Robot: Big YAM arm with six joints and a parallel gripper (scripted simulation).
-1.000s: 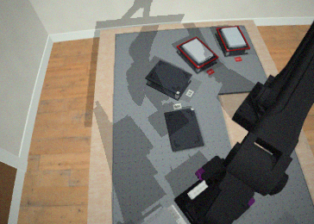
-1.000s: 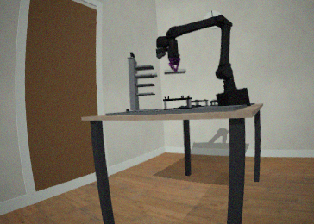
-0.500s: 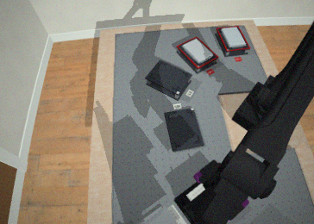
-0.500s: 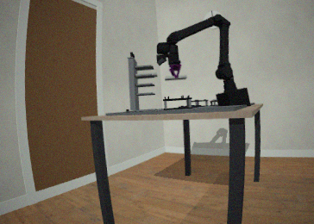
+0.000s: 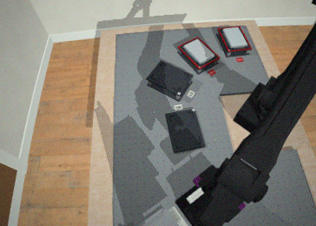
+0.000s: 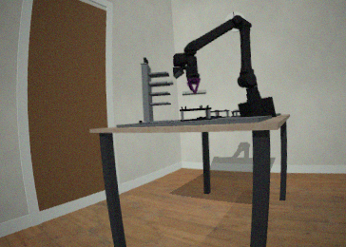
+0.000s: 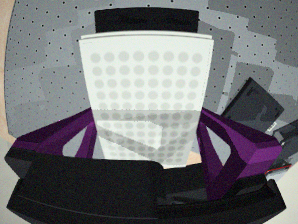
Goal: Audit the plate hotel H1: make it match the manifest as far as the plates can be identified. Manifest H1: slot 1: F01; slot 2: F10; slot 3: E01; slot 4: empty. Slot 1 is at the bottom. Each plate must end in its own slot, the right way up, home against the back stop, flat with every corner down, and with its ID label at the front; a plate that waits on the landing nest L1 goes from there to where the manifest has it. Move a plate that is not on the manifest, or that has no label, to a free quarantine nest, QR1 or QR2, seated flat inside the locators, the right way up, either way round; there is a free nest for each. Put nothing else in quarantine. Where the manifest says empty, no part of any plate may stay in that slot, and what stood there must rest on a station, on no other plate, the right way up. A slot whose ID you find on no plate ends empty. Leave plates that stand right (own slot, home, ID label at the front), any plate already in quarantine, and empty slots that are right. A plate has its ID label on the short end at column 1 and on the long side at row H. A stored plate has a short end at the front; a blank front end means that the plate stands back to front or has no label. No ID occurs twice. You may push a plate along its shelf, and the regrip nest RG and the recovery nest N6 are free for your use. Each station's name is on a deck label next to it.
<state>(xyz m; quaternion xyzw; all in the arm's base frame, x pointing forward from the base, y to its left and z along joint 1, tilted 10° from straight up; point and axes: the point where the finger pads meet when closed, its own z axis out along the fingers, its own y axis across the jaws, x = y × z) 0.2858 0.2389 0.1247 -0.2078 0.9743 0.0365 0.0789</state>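
The black nest is 9 cm below my hand. Also, from my hand: plate hotel 23 cm ahead, 10 cm to the left, 1 cm above; L1 label 6 cm behind, 43 cm to the right, 15 cm below; H1 deck label 7 cm ahead, 14 cm to the left, 15 cm below.
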